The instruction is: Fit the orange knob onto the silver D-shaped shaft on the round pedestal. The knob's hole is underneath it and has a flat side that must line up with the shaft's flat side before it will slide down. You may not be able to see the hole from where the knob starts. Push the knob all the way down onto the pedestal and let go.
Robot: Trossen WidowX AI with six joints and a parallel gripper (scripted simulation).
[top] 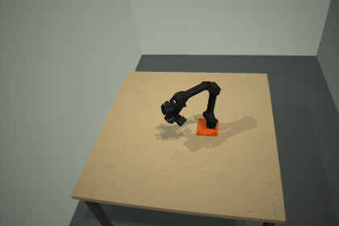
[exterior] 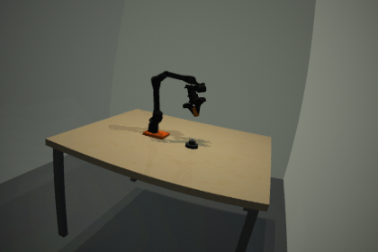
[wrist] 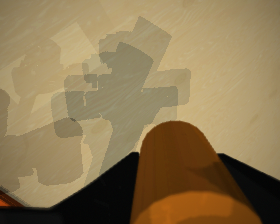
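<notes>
My gripper tip is now 20 mm past the orange knob, 10 mm to the right of it and 30 mm below it. Also, from my gripper tip: round dark pedestal: 60 mm ahead, 150 mm to the right, 150 mm below.
</notes>
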